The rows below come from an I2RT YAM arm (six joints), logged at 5 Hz.
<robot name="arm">
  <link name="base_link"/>
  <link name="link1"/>
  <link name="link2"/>
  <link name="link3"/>
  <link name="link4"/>
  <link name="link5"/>
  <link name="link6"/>
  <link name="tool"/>
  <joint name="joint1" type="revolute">
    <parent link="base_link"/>
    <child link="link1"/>
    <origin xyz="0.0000 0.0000 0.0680" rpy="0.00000 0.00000 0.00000"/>
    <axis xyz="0 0 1"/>
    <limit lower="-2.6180" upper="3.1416"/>
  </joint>
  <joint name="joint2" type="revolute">
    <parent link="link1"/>
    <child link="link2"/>
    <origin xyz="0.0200 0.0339 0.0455" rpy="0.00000 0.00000 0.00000"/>
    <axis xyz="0 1 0"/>
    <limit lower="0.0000" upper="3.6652"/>
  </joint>
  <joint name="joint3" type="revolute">
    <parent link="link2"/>
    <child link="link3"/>
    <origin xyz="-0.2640 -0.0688 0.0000" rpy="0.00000 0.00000 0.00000"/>
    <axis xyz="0 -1 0"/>
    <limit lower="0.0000" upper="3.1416"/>
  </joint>
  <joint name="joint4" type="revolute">
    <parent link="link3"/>
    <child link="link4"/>
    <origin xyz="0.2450 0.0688 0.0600" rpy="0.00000 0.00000 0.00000"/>
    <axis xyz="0 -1 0"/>
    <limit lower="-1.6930" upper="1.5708"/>
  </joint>
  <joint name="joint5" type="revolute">
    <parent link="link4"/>
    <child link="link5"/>
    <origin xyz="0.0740 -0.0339 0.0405" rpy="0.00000 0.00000 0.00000"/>
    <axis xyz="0 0 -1"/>
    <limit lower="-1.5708" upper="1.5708"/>
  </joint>
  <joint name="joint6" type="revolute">
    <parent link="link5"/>
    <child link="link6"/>
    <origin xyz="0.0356 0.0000 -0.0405" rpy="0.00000 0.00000 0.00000"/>
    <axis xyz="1 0 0"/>
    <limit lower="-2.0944" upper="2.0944"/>
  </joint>
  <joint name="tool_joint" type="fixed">
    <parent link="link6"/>
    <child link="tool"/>
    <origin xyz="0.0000 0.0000 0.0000" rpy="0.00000 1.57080 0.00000"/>
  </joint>
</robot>
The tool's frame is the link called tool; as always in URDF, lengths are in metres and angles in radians.
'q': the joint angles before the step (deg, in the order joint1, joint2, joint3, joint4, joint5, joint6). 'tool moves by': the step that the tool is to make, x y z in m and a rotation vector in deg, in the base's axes. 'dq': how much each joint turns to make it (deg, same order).
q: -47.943, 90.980, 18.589, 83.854, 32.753, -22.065
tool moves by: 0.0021, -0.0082, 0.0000, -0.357, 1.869, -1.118
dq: -0.857, 1.669, 1.705, 0.051, -0.071, -1.965
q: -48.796, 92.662, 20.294, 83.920, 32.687, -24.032
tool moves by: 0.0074, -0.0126, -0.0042, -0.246, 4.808, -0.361
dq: -0.672, 3.691, 2.915, 0.120, -1.044, -4.328
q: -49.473, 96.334, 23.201, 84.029, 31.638, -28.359
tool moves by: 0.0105, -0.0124, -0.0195, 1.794, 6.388, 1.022
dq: -0.200, 6.588, 2.661, 0.474, -1.796, -4.021
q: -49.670, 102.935, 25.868, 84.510, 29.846, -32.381
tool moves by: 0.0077, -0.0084, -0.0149, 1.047, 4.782, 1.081
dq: -0.068, 4.726, 2.087, 0.321, -1.467, -3.235
